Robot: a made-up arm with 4 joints. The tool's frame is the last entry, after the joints.
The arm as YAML. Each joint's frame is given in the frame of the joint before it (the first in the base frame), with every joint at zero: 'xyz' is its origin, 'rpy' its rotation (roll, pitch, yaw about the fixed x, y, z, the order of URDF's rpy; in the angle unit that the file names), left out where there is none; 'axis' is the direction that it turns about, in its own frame. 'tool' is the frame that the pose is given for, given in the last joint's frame.
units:
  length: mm
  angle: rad
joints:
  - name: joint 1
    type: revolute
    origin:
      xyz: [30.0, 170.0, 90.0]
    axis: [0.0, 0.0, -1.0]
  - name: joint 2
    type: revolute
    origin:
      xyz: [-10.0, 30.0, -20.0]
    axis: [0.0, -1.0, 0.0]
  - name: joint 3
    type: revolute
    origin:
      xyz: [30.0, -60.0, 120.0]
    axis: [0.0, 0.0, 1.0]
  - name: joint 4
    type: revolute
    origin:
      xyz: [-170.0, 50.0, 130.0]
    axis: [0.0, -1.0, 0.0]
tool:
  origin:
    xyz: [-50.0, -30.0, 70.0]
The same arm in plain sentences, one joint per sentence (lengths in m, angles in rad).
The arm has four revolute joints in a row. What follows holds with every joint at zero, and every direction is one of the base frame's.
The first joint sits 0.03 m along +x and 0.17 m along +y and 0.09 m along +z from the base frame's origin and turns about -z.
The second joint sits 0.01 m along -x and 0.03 m along +y and 0.02 m along -z from the first joint and turns about -y.
The third joint sits 0.03 m along +x and 0.06 m along -y and 0.12 m along +z from the second joint and turns about +z.
The fourth joint sits 0.17 m along -x and 0.05 m along +y and 0.13 m along +z from the third joint and turns about -y.
The tool frame, which is the frame that the pose is given for, sits 0.05 m along -x and 0.03 m along -y and 0.07 m along +z from the fourth joint; its axes are parallel to the base frame's.

